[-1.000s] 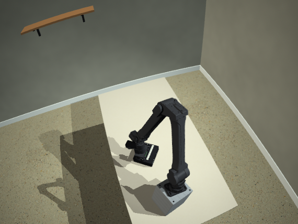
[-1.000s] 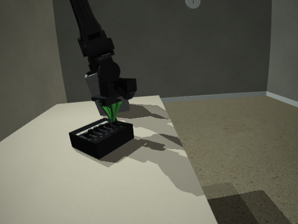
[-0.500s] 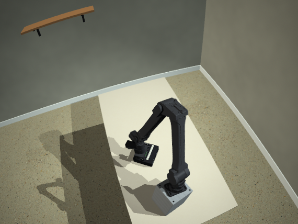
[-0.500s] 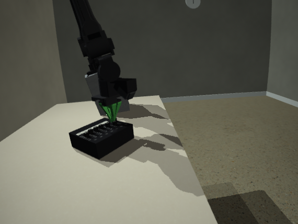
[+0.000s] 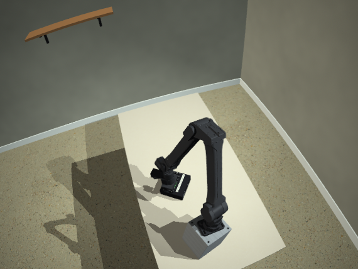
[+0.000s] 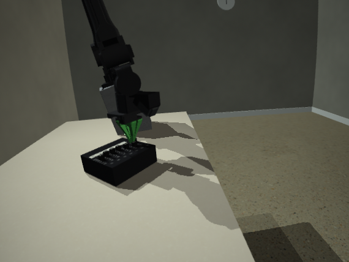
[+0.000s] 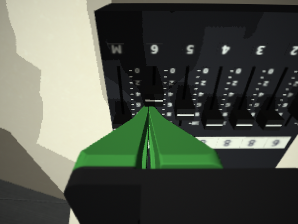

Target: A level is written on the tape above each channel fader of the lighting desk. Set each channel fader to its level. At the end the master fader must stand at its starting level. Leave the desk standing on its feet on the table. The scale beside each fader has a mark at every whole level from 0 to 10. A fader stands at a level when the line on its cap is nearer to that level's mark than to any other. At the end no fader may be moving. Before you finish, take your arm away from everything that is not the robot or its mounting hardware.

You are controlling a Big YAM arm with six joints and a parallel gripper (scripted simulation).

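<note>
My hand is 2 cm past the master fader cap and 1 cm to the right of it. From my hand the other things lie so: channel 2 fader 7 cm to the right, 6 cm ahead; then channel 1 fader cap 8 cm to the right, 8 cm ahead.
</note>
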